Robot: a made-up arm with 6 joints. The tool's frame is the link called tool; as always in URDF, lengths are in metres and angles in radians. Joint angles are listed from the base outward. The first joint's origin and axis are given. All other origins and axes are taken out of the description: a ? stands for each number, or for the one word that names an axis. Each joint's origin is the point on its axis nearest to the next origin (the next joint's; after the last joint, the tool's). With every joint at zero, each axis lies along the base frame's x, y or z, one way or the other. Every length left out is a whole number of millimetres.
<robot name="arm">
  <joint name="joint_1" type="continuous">
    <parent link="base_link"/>
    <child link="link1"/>
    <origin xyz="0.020 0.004 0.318"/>
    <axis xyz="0 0 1"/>
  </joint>
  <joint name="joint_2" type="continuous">
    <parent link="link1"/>
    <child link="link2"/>
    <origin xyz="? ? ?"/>
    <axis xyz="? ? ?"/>
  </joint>
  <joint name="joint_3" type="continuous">
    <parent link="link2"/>
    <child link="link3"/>
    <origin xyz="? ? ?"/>
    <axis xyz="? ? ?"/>
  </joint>
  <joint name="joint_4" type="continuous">
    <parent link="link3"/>
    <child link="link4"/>
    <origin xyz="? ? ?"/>
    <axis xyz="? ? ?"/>
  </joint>
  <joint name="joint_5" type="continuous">
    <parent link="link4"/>
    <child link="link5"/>
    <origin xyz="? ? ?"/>
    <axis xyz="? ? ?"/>
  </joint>
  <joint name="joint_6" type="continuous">
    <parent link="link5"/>
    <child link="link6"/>
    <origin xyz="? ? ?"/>
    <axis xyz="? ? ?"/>
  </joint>
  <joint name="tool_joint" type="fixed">
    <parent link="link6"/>
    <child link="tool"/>
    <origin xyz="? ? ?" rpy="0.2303 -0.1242 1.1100"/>
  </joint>
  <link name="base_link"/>
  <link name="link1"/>
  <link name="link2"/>
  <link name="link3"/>
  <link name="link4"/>
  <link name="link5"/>
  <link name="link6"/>
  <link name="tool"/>
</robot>
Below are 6 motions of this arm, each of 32 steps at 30 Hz.
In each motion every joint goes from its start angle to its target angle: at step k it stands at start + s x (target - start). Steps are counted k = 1, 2, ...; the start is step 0. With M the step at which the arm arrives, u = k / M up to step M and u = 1 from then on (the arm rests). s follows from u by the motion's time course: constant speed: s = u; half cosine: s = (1 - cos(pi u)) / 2; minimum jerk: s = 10 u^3 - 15 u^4 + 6 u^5.
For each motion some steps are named. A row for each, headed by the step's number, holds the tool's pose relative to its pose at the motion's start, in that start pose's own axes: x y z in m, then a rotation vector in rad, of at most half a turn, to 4 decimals.
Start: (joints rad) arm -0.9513 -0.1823 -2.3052 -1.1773 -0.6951 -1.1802
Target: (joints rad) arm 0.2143 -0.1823 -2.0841 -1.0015 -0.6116 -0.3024
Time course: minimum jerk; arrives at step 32
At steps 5, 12, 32:
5: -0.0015 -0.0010 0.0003 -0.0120 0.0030 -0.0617
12: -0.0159 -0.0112 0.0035 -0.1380 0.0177 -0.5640
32: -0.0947 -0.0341 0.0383 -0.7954 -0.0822 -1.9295

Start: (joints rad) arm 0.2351 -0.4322 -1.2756 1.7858 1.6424 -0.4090
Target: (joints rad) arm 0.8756 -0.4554 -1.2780 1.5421 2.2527 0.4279
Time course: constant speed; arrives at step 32
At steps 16, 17, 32:
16: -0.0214 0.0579 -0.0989 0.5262 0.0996 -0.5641
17: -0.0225 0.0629 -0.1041 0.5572 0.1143 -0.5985
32: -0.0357 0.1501 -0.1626 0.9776 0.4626 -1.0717

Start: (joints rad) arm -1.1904 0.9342 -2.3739 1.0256 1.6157 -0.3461
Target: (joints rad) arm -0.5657 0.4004 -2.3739 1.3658 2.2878 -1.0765
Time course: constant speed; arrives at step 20
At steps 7, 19, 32:
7: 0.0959 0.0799 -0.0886 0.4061 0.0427 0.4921
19: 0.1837 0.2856 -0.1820 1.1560 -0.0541 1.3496
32: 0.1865 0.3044 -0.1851 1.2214 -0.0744 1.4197

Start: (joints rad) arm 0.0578 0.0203 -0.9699 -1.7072 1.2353 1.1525
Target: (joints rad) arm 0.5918 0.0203 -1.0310 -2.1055 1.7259 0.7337
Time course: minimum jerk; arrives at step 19
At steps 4, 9, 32:
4: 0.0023 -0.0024 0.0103 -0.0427 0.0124 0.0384
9: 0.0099 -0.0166 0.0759 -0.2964 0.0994 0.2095
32: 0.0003 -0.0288 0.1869 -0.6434 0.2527 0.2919

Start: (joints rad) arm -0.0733 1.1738 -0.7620 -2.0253 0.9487 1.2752
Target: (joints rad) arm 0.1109 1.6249 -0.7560 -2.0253 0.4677 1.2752
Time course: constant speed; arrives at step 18
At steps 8, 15, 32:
8: 0.0584 0.0732 0.0038 0.1464 -0.2013 0.2327
15: 0.0885 0.1437 0.0125 0.3126 -0.3607 0.4121
32: 0.0955 0.1740 0.0175 0.3941 -0.4238 0.4803

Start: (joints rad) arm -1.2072 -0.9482 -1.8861 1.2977 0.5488 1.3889
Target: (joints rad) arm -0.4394 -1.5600 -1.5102 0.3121 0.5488 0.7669
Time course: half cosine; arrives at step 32
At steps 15, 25, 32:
15: 0.0171 0.0749 0.0628 0.1079 0.1322 0.4133
25: 0.0654 0.1025 0.1433 0.2046 0.1629 0.8123
32: 0.0809 0.1008 0.1652 0.2199 0.1579 0.9142

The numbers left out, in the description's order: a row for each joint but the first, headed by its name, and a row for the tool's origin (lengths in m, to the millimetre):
joint_2: xyz -0.004 0.036 0.000, axis 0 1 0
joint_3: xyz 0.036 0.000 0.168, axis 0 1 0
joint_4: xyz 0.073 0.000 -0.242, axis 0 0 -1
joint_5: xyz -0.006 -0.039 0.000, axis 0 1 0
joint_6: xyz 0.096 0.000 -0.089, axis 0 0 -1
tool: xyz -0.018 0.025 0.000

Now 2 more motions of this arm.
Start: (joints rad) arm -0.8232 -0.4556 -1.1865 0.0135 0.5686 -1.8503
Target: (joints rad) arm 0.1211 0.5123 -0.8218 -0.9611 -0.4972 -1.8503
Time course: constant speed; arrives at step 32
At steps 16, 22, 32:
16: 0.1418 -0.2198 -0.0923 -0.2964 0.0703 0.7777
22: 0.2475 -0.2851 -0.0825 -0.5483 0.1014 1.0774
32: 0.4486 -0.3096 -0.0228 -1.1118 0.0624 1.5092

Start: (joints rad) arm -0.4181 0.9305 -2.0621 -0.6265 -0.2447 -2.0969
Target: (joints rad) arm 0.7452 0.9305 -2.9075 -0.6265 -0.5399 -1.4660
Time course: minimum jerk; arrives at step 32
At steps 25, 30, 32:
25: -0.2767 -0.0956 0.4539 -0.8842 1.2168 -0.7856
30: -0.2723 -0.0846 0.4909 -0.9885 1.2842 -0.8595
32: -0.2721 -0.0843 0.4920 -0.9918 1.2862 -0.8618

